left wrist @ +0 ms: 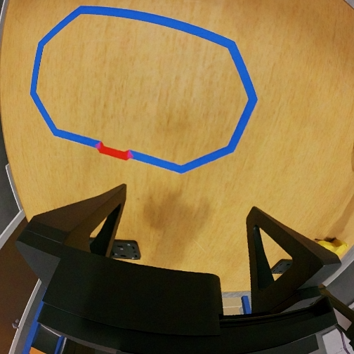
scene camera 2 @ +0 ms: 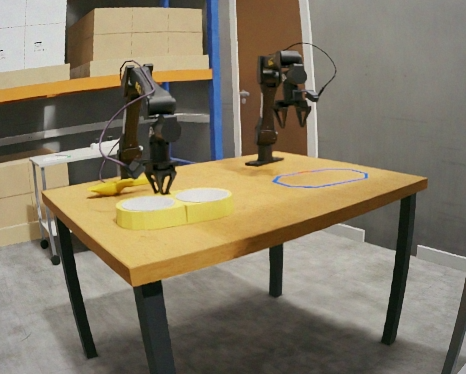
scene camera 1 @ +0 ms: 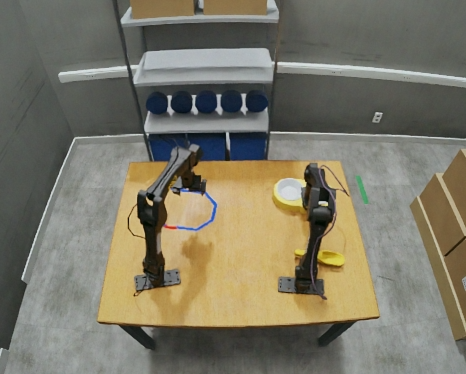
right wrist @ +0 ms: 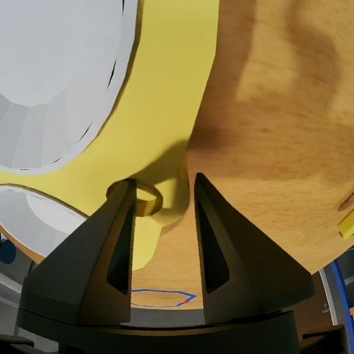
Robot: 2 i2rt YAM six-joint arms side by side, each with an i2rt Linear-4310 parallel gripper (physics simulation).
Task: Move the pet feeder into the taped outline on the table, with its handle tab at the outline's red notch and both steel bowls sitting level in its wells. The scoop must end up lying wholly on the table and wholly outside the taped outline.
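Frame: origin at the left arm's base, x ahead, y left, z up, level; metres.
Where they show: left gripper, fingertip midpoint: [scene camera 2: 292,128] [scene camera 1: 191,195]; right gripper, fingertip midpoint: [scene camera 2: 161,197] [scene camera 1: 306,207]; left arm's base, origin of the base link: [scene camera 2: 265,162] [scene camera 1: 157,280]; right arm's base, origin of the base link: [scene camera 1: 301,286].
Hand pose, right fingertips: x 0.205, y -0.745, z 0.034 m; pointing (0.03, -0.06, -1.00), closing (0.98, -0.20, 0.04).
Observation:
Each offset is from my right fingertips to the top centre of the thing. "spot": to the spot under its first point.
The yellow pet feeder @[dz +0.012, dx +0.075, dy -0.021 m] [scene camera 1: 281,202] [scene camera 2: 152,220] [right wrist: 172,55] lies flat on the table, at the right in scene camera 1, outside the blue taped outline [scene camera 1: 215,212] [scene camera 2: 367,175] [left wrist: 204,32]. Its two steel bowls @[dz +0.014, dx +0.062, dy -0.097 m] [scene camera 2: 148,203] [right wrist: 45,45] look level in their wells. The red notch @[spot: dz -0.033, dx +0.053, dy +0.655 m] [scene camera 1: 170,227] [left wrist: 114,151] is on the outline's near side. My right gripper [scene camera 2: 162,193] [right wrist: 165,179] is partly open and empty, low at the feeder's handle tab [right wrist: 175,202]: one fingertip over the tab's hole, the other past its outer edge. My left gripper [scene camera 2: 293,126] [left wrist: 190,202] is wide open, empty, high above the table.
The yellow scoop @[dz +0.013, dx -0.264, dy +0.031 m] [scene camera 1: 332,258] [scene camera 2: 106,188] lies on the table beside the right arm's base [scene camera 1: 287,285], outside the outline. The left arm's base [scene camera 1: 170,278] stands on the near side of the outline. A shelf unit [scene camera 1: 200,76] stands behind the table.

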